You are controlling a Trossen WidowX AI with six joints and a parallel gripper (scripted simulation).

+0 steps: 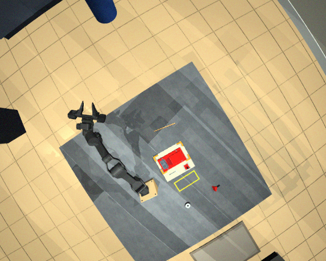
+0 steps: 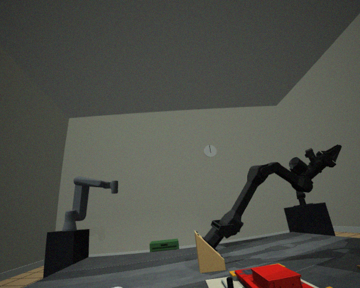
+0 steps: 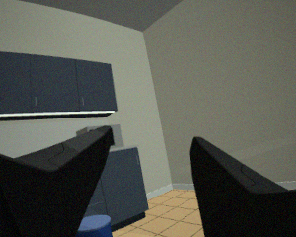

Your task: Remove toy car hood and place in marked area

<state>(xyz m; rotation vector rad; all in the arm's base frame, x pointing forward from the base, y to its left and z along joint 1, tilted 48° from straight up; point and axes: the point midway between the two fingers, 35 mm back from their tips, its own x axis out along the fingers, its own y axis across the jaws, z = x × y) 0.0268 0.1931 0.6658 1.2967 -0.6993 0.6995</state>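
Now: gripper tip 39 cm above the wooden stick, 30 cm short of it and 29 cm to the left of it.
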